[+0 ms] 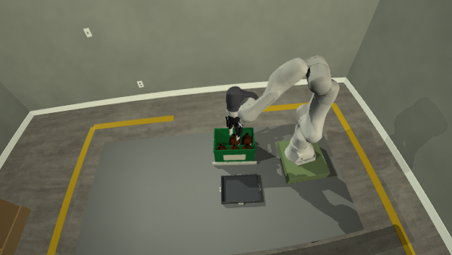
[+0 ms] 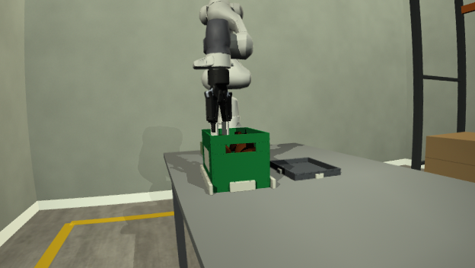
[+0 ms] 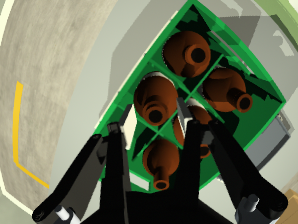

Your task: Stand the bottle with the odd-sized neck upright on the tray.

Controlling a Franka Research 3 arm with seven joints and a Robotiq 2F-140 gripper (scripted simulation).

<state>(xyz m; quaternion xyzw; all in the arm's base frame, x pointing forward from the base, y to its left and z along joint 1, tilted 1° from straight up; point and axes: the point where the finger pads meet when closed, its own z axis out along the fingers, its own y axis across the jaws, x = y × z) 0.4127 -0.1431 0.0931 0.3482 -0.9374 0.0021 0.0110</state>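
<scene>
My gripper is now 9 cm above the green crate, 4 cm to the right of it and 1 cm short of it. From my hand the other things lie so: dark grey tray 33 cm to the left, 16 cm below.
</scene>
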